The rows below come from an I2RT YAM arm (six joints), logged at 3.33 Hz.
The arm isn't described. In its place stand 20 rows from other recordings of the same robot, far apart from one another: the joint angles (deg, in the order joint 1, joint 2, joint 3, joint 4, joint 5, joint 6), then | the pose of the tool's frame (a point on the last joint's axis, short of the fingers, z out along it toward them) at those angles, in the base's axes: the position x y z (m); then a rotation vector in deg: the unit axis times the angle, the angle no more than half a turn.
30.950, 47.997, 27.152, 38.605, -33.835, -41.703 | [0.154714 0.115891 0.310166 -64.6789 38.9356 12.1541]
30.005, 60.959, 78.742, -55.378, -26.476, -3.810 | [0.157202 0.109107 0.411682 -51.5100 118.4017 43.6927]
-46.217, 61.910, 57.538, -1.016, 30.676, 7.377 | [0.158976 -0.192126 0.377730 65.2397 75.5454 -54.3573]
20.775, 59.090, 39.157, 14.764, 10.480, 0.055 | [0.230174 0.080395 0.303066 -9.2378 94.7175 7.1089]
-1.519, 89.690, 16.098, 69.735, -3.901, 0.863 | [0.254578 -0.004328 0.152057 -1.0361 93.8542 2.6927]
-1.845, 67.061, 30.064, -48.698, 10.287, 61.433 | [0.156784 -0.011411 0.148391 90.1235 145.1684 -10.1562]
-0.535, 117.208, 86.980, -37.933, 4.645, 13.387 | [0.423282 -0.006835 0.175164 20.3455 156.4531 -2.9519]
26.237, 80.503, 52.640, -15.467, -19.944, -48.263 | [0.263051 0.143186 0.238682 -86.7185 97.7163 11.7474]
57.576, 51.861, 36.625, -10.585, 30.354, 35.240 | [0.124234 0.162029 0.269036 -3.0194 114.1822 30.0775]
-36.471, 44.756, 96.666, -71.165, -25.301, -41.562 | [0.038550 -0.009575 0.494203 -21.9572 106.9737 -29.3925]
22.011, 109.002, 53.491, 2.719, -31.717, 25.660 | [0.324154 0.151227 0.112097 -9.4282 148.2988 58.5593]
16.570, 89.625, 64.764, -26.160, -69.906, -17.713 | [0.297210 0.123315 0.261900 -63.0815 104.8346 82.5951]
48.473, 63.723, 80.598, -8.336, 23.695, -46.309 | [0.160259 0.159389 0.494584 -45.7648 68.6239 -15.0510]
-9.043, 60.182, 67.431, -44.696, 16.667, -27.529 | [0.205807 -0.043094 0.367255 -11.6104 129.9248 -38.2495]
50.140, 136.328, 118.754, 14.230, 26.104, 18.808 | [0.376332 0.426288 0.272845 -5.4994 94.4854 31.6966]
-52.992, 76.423, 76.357, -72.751, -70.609, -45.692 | [0.164325 -0.162214 0.347853 -4.7935 111.7178 38.5571]
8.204, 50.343, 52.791, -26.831, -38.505, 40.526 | [0.181432 0.048551 0.345109 7.3045 120.3943 68.7325]
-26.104, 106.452, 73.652, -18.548, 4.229, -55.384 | [0.359483 -0.179063 0.198892 -35.7483 144.4724 -38.2268]
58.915, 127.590, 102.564, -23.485, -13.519, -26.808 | [0.251221 0.432819 0.192058 -100.3452 98.8436 30.7653]
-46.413, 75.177, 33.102, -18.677, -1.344, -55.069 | [0.157846 -0.164619 0.153459 -12.3771 157.1491 -30.6777]
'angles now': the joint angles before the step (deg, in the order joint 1, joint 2, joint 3, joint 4, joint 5, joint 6). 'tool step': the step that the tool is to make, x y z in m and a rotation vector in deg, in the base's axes. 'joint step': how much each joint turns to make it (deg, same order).
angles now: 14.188, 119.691, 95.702, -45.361, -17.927, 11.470
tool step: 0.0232, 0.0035, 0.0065, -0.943, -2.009, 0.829
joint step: -0.217, 4.748, 8.746, -2.745, 0.928, -1.555
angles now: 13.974, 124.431, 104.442, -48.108, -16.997, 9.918
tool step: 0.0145, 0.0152, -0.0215, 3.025, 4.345, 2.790
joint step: 1.040, 6.792, 6.593, -3.344, -4.372, -0.276
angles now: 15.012, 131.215, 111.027, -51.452, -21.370, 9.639
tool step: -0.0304, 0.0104, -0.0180, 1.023, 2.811, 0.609
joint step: 2.183, -4.832, -12.060, 5.631, -1.206, 2.191
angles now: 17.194, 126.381, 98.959, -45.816, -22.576, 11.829
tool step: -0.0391, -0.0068, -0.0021, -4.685, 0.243, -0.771
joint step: 1.084, -7.973, -12.710, 3.288, 4.730, 0.607
